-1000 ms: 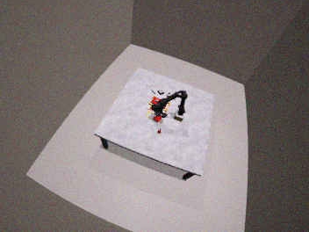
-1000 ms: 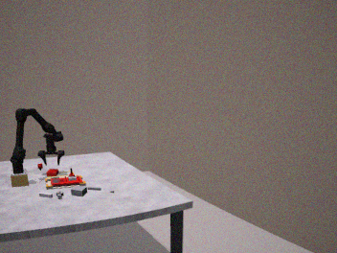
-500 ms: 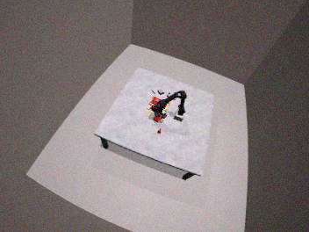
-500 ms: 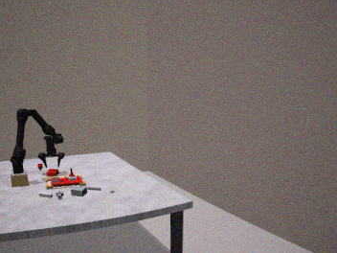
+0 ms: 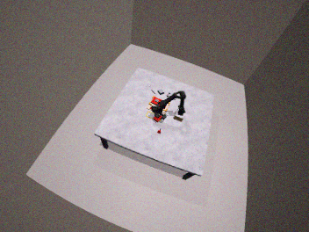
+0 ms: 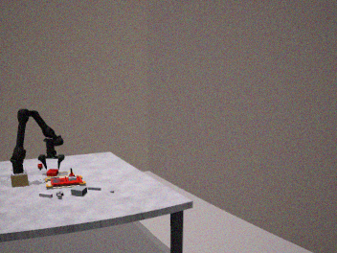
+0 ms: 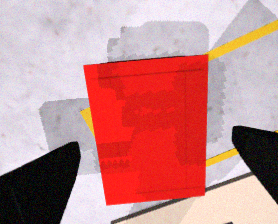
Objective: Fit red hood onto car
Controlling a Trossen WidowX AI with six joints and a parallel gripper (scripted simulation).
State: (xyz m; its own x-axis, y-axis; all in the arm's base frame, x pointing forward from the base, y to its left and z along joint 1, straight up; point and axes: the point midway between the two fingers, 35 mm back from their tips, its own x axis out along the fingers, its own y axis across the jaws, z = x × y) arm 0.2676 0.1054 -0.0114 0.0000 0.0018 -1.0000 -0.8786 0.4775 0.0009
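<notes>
The red hood is 20 mm below my gripper tip. Also, from my gripper tip: grey engine part (60 mm ahead, 250 mm to the right, 10 mm below); then jig (20 mm ahead, 210 mm to the right, 20 mm below).
</notes>
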